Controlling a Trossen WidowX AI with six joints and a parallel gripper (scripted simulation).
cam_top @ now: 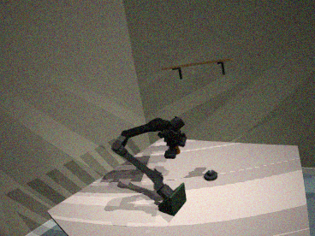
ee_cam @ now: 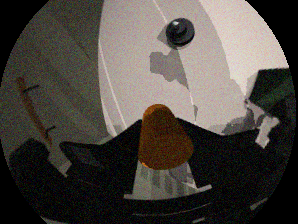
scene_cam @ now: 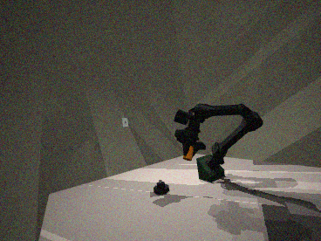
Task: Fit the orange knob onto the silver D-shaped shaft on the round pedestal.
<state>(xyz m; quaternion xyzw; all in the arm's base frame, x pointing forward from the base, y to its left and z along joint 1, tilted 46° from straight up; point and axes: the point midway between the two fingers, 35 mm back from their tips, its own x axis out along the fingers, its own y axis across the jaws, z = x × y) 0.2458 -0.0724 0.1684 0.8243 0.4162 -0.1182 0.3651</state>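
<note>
The orange knob lies 20 mm behind my gripper tip and 30 mm above it. From my gripper tip the other things lie so: dark round pedestal: 30 mm ahead, 200 mm to the right, 160 mm below.
</note>
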